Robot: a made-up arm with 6 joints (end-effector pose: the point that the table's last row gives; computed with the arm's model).
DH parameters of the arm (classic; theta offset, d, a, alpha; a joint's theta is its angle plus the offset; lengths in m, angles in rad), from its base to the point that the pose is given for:
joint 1: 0 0.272 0 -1.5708
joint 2: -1.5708 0 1.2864 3.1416
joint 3: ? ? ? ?
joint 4: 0 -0.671 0 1.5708
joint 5: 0 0.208 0 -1.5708
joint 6: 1.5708 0 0 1.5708
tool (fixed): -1.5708 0 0 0
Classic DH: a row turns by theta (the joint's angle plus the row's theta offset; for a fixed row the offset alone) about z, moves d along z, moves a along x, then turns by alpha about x.
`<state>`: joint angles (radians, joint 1 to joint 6).
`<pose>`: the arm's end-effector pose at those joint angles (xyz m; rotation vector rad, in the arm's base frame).
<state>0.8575 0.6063 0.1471 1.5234 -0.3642 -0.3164</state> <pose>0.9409 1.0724 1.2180 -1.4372 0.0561 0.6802</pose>
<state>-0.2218 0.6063 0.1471 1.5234 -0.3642 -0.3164</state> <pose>1.3895 -0.3234 1.2180 -1.1780 0.7696 -0.2129</pose>
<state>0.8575 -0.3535 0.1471 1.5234 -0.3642 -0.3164</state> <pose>0.0360 0.0265 1.9832 -0.8839 -0.6221 0.1783</pose>
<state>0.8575 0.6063 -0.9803 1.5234 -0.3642 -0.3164</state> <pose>0.6161 0.6970 0.6549 -1.8941 1.0224 1.2432</pose>
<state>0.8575 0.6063 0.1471 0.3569 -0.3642 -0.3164</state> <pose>1.0417 0.9060 1.0969 -0.4038 0.7167 0.6995</pose>
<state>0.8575 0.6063 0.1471 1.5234 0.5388 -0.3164</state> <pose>0.9409 1.0724 1.2180 -1.0448 -0.4174 1.4782</pose>
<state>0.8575 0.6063 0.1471 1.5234 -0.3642 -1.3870</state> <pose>0.9409 1.0724 1.2180 -0.4051 0.3633 0.5114</pose>
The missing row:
joint 3: 0 0 0 -1.5708
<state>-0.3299 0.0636 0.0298 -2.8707 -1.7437 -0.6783</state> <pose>0.7749 -0.0535 1.4775 -2.1346 -0.7349 -2.1146</pose>
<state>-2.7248 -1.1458 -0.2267 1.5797 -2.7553 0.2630</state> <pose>0.8515 0.3749 1.4620 -1.5890 -0.0164 1.3640</pose>
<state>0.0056 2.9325 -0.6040 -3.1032 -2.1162 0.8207</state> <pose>-0.3504 0.2059 -0.7209 1.8745 0.7145 -1.5882</pose>
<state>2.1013 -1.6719 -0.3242 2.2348 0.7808 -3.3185</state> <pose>0.5427 -1.1785 0.8328 0.9975 0.4284 2.8034</pose>
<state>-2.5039 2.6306 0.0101 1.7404 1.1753 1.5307</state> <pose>-0.0990 -0.1170 -1.3619 -0.4773 0.1819 -0.4829</pose>
